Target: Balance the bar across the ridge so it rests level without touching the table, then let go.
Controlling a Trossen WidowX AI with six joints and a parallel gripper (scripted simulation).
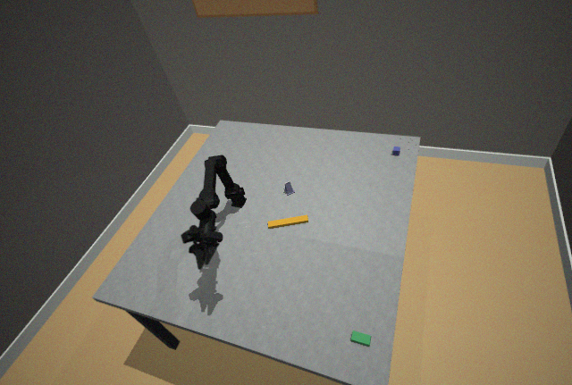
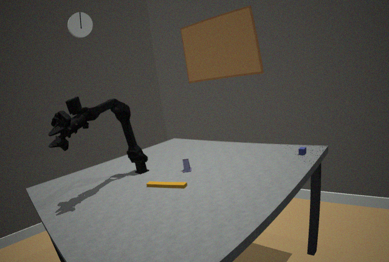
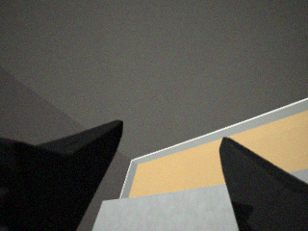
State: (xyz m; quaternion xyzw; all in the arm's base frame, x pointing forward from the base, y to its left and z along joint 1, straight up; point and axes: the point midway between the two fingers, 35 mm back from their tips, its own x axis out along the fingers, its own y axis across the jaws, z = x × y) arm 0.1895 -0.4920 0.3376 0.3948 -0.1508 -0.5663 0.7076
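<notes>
The orange bar is 45 cm to the left of my gripper tip, 32 cm below it and 11 cm ahead of it. The rest, counted from my gripper tip: blue cube (102 cm to the left, 54 cm ahead, 31 cm below); then flat green block (54 cm ahead, 32 cm below, 2 cm to the left).
</notes>
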